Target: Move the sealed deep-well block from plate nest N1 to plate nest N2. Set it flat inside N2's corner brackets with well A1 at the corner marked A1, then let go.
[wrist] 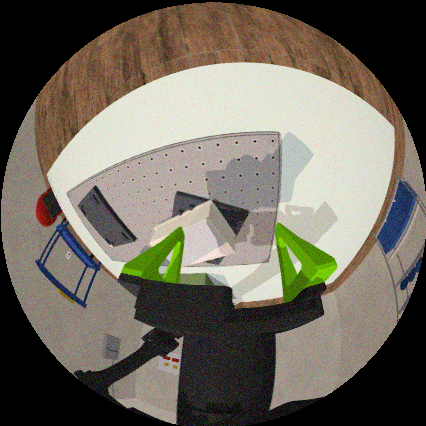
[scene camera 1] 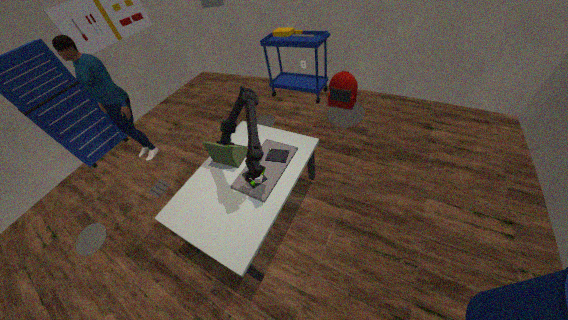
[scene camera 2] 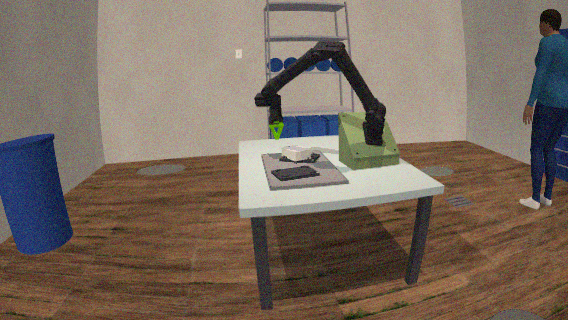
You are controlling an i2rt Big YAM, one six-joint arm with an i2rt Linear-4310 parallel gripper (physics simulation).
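Seen in the pictures: gripper, fingertip midpoint: [wrist: 229, 229] [scene camera 1: 258, 180] [scene camera 2: 276, 137]; arm's base, origin of the base link: [scene camera 1: 225, 143] [scene camera 2: 372, 134].
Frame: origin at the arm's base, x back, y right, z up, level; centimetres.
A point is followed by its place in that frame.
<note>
The white deep-well block [scene camera 1: 260, 180] @(x -41.0, y 13.6, z -8.6 cm) [scene camera 2: 297, 153] @(x -35.1, y 3.1, z -7.8 cm) [wrist: 197, 242] @(x -36.4, y 11.6, z -7.0 cm) rests on the dark nest N1 [scene camera 2: 314, 158] @(x -27.0, y 5.4, z -11.1 cm) [wrist: 236, 217] @(x -37.4, y 17.8, z -11.1 cm) and looks turned at an angle to it. The other dark nest, N2 [scene camera 1: 277, 155] @(x -38.7, y -13.0, z -11.1 cm) [scene camera 2: 295, 173] @(x -38.5, y -16.2, z -11.1 cm) [wrist: 106, 217] @(x -39.6, y -10.3, z -11.1 cm), is empty on the same perforated board [scene camera 1: 256, 194] @(x -42.6, y 22.7, z -12.3 cm) [scene camera 2: 331, 180] @(x -25.8, y -24.8, z -12.3 cm) [wrist: 150, 172] @(x -46.7, y 5.2, z -12.3 cm). The A1 marks and well labels are too small to read. My gripper [scene camera 1: 258, 177] @(x -43.0, y 16.9, z -2.8 cm) [scene camera 2: 277, 137] @(x -43.0, y 16.9, z -2.8 cm) [wrist: 229, 229] @(x -43.0, y 16.9, z -2.8 cm) is open and empty, with green fingers pointing down. It hangs above the block's level and off to one side. The left finger hides part of the block in the wrist view.
A green angled stand [scene camera 1: 225, 154] @(x -8.3, y 9.1, z 0.4 cm) [scene camera 2: 370, 155] @(x -3.8, y -8.4, z -7.8 cm) [wrist: 196, 278] @(x -14.4, y 5.6, z -11.5 cm) is beside the board at the arm's base on the white table [scene camera 1: 210, 215] @(x -21.9, y 49.6, z -13.6 cm) [scene camera 2: 400, 181] @(x 2.7, y -30.3, z -13.6 cm) [wrist: 240, 100] @(x -55.4, y 20.0, z -13.6 cm). A person [scene camera 1: 102, 82] [scene camera 2: 546, 80] is beyond the table. A blue bin [scene camera 2: 35, 195] stands on the floor.
</note>
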